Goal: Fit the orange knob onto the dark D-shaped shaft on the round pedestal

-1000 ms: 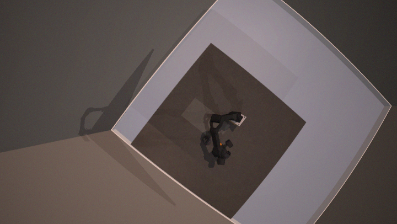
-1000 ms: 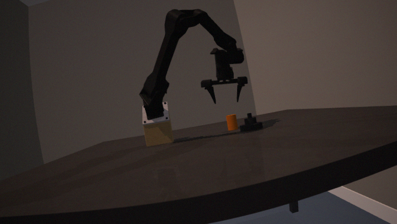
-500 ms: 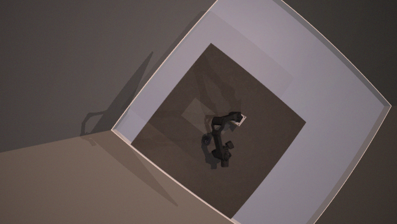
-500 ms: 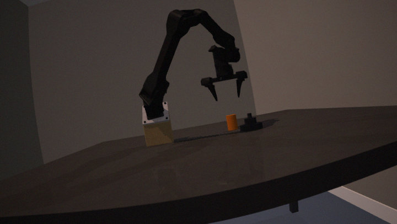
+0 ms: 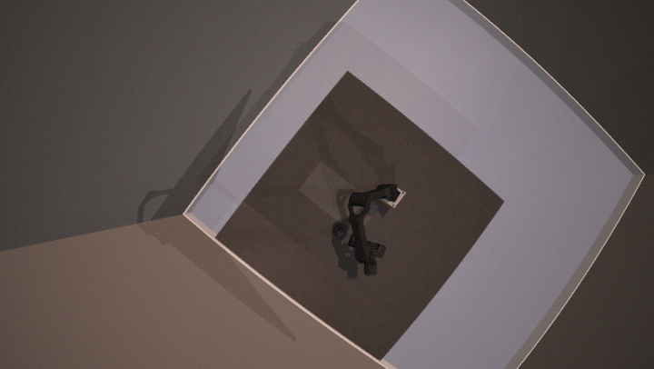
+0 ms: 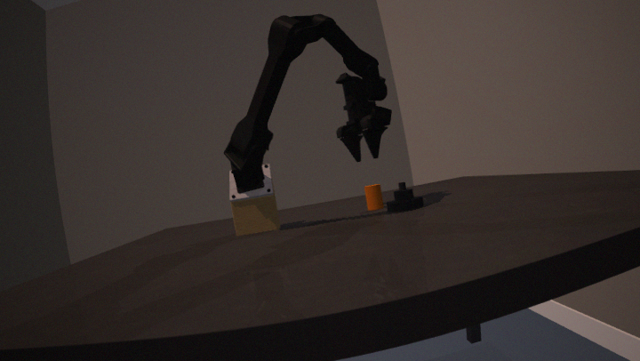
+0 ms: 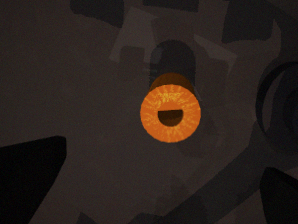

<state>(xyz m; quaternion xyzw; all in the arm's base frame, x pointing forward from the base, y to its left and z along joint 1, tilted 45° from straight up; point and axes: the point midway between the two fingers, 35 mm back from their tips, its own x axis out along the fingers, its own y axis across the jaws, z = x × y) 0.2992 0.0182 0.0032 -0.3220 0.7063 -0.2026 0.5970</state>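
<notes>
My gripper tip is 90 mm above the orange knob. From my gripper tip the other things lie so: round pedestal: 40 mm ahead, 120 mm to the right, 90 mm below.
</notes>
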